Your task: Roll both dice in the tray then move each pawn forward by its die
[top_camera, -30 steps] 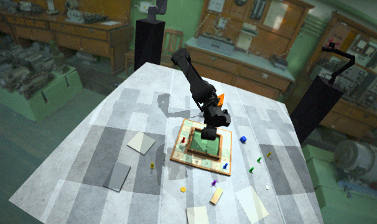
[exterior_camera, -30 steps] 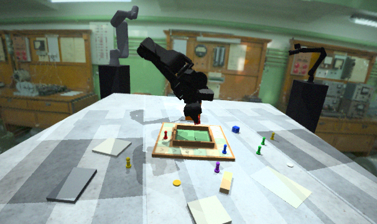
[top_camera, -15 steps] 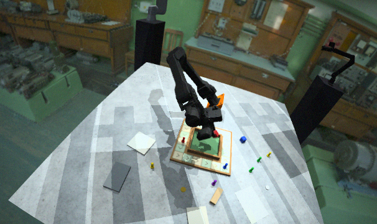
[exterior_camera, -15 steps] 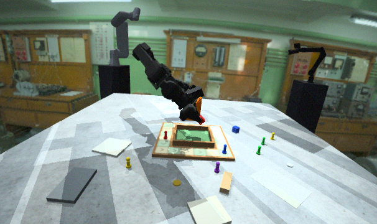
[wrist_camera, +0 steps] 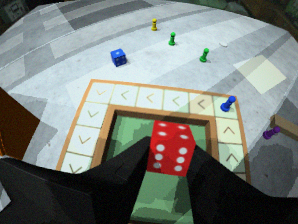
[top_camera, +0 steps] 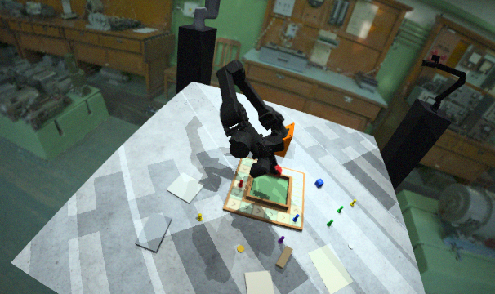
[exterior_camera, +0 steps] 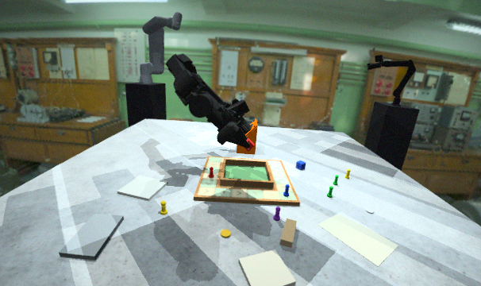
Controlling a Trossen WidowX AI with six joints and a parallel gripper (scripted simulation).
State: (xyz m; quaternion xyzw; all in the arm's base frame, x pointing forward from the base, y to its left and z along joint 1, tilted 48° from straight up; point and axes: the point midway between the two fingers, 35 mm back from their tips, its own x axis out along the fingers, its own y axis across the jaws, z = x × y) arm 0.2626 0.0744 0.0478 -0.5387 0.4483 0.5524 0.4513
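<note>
Now: gripper tip 11 cm to the left of the red pawn, 9 cm above it and 4 cm short of it. The rest, counted from my gripper tip: blue pawn: 12 cm to the left, 9 cm below, 9 cm ahead; then purple pawn: 19 cm ahead, 10 cm to the left, 10 cm below; then yellow disc: 27 cm ahead, 11 cm below, 1 cm to the right.
</note>
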